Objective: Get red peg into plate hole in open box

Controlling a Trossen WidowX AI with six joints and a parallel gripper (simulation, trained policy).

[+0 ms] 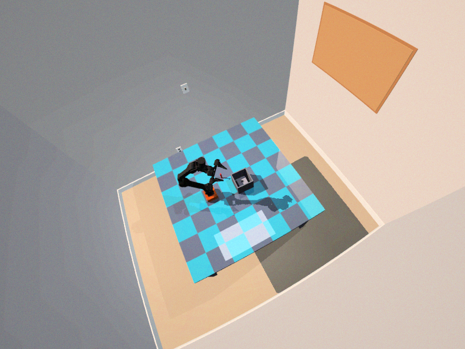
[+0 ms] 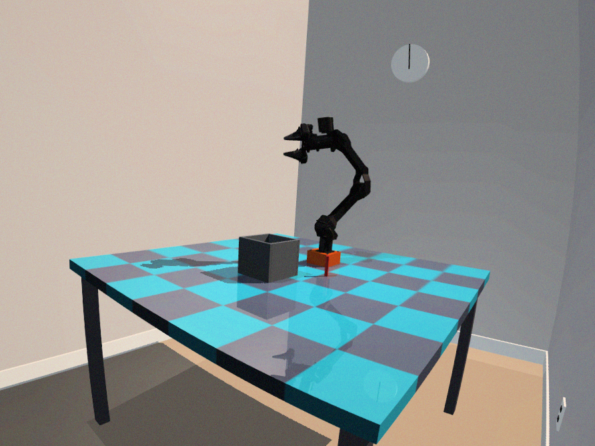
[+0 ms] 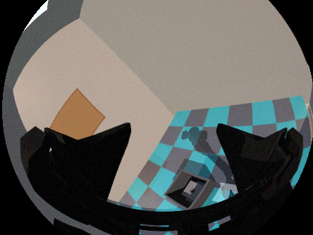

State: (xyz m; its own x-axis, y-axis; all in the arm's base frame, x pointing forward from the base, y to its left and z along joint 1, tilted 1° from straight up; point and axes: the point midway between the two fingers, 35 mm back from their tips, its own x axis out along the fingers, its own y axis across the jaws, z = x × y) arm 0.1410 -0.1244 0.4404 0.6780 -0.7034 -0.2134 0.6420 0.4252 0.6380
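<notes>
The red peg lies 450 mm below my gripper tip, 250 mm to the left of it and 10 mm ahead of it. Round my gripper tip: grey plate (450 mm below, 160 mm ahead, 80 mm to the left).
</notes>
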